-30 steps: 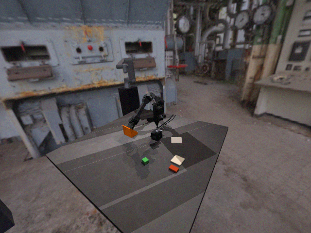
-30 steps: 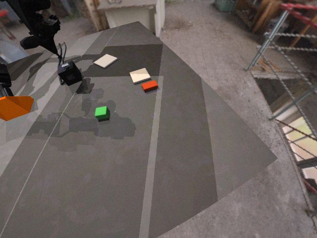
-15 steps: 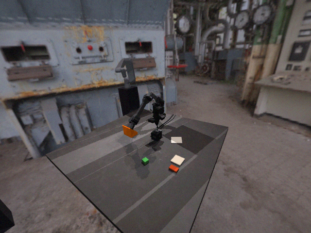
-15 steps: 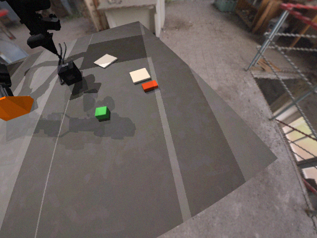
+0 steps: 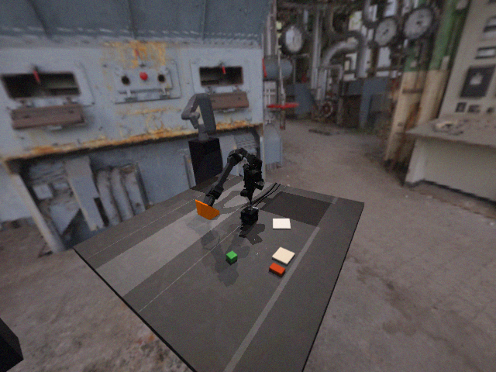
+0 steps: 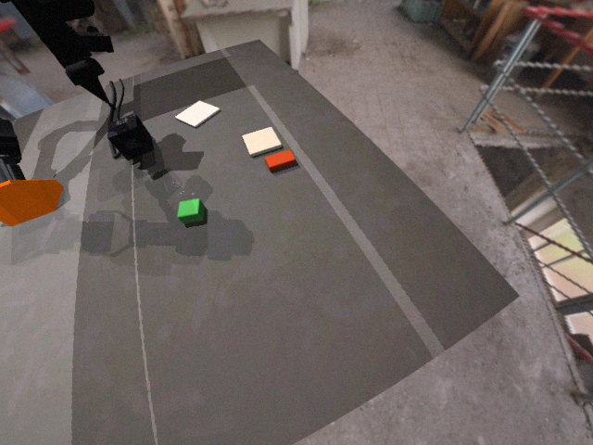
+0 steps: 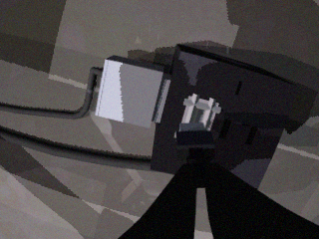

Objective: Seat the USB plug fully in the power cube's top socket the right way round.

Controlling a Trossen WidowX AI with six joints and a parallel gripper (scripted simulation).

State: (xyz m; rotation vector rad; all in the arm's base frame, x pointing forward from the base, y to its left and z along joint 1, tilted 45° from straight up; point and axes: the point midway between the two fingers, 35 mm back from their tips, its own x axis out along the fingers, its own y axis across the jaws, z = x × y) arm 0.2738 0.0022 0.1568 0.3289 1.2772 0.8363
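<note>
The USB plug lies 20 mm below my gripper tip. Round my gripper tip: green cube (120 mm ahead, 330 mm to the right, 120 mm below); then beige tile (320 mm ahead, 180 mm to the right, 130 mm below); then red block (340 mm ahead, 280 mm to the right, 130 mm below).
</note>
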